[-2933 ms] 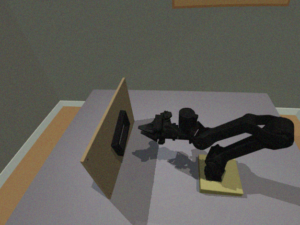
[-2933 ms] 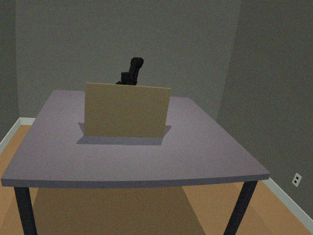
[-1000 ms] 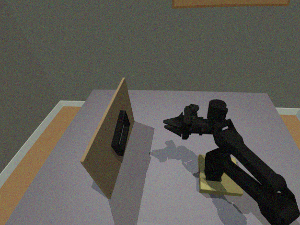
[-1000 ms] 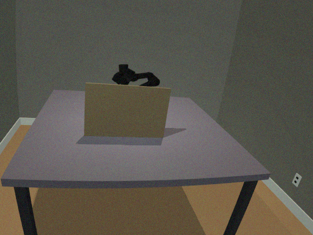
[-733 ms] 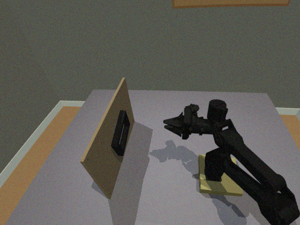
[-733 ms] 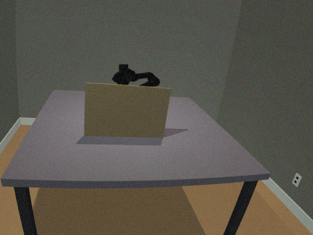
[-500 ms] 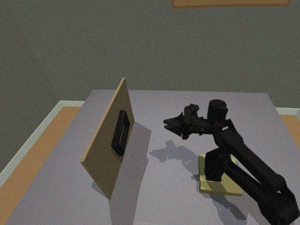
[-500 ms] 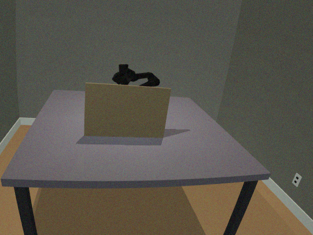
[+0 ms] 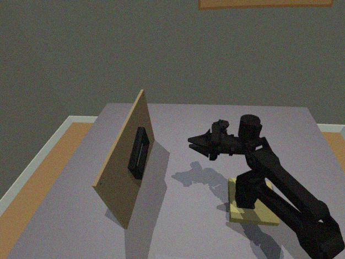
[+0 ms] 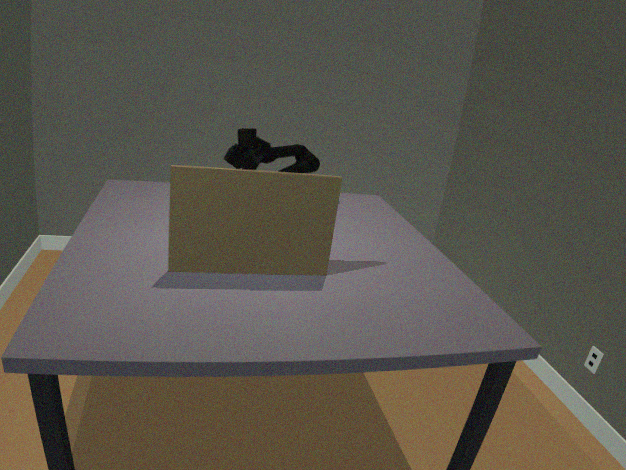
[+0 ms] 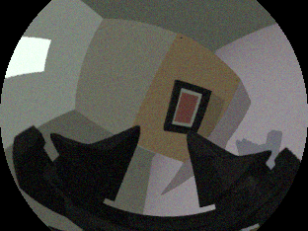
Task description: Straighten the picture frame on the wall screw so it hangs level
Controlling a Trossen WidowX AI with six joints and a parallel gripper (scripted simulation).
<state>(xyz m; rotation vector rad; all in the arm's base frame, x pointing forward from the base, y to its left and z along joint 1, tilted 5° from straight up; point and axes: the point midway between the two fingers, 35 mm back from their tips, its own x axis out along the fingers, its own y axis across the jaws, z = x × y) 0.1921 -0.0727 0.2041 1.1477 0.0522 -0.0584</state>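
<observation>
Right now my gripper tip is 200 mm short of the black picture frame, 10 mm to the left of it and 90 mm above it. The rest, counted from my gripper tip: tan wall board: 210 mm ahead, 10 mm to the right, 90 mm below.
</observation>
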